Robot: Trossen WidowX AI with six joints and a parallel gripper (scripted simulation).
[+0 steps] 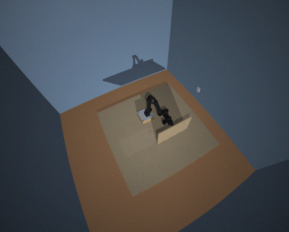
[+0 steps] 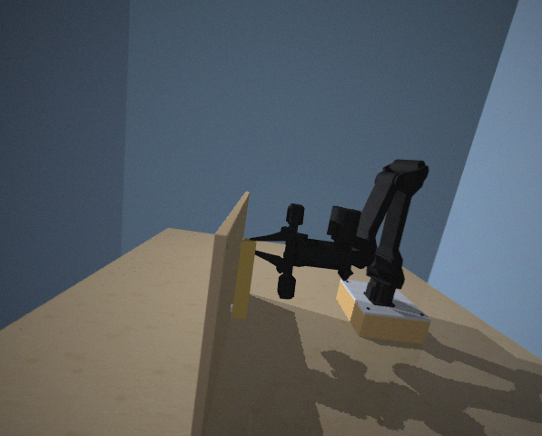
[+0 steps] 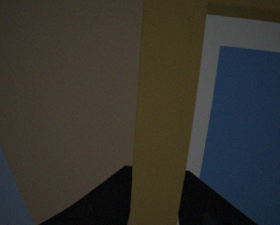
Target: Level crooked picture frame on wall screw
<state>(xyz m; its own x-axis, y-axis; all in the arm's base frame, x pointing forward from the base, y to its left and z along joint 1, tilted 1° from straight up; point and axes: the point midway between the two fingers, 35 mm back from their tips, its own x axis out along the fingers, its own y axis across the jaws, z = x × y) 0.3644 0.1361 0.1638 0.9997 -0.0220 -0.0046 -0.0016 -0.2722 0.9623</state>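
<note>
The picture frame lies 5 cm below my gripper tip, 1 cm to the left of it and 1 cm ahead of it. Also, from my gripper tip: wooden wall panel (7 cm below, 2 cm ahead).
</note>
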